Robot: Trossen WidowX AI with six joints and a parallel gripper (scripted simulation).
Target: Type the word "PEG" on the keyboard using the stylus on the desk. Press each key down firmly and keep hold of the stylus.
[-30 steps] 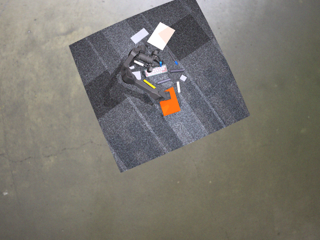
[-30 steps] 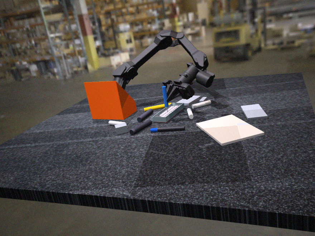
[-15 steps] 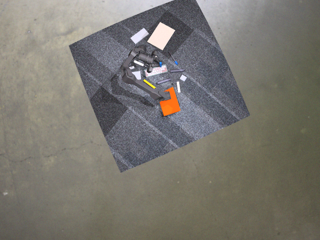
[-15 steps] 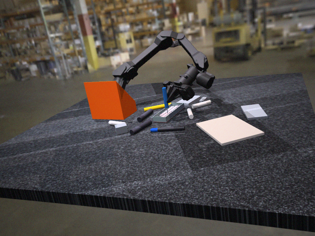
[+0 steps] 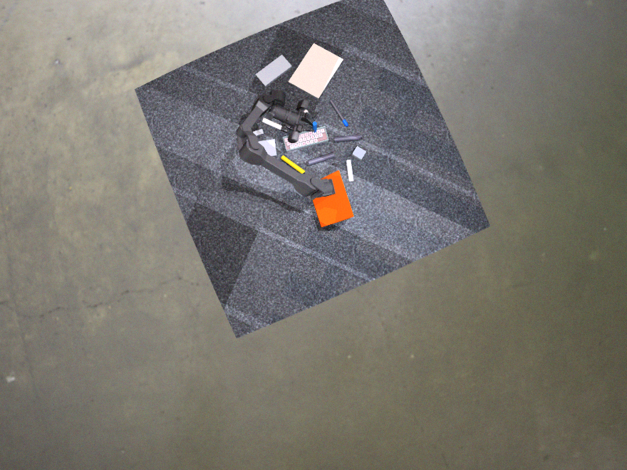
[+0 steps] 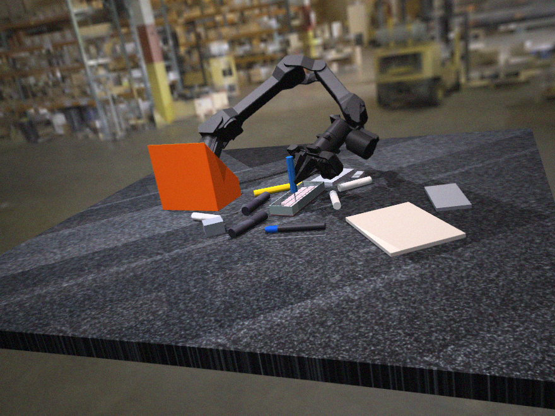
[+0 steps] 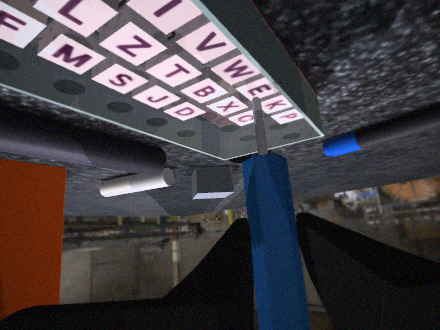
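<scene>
The yellow cylinder lies 130 mm to the left of my gripper tip, 120 mm behind it and 60 mm below it. Round my gripper tip: blue-capped pen 140 mm to the right, 60 mm below, 40 mm ahead; then small grey block 170 mm to the right, 140 mm behind, 60 mm below; then stylus 10 mm below.
</scene>
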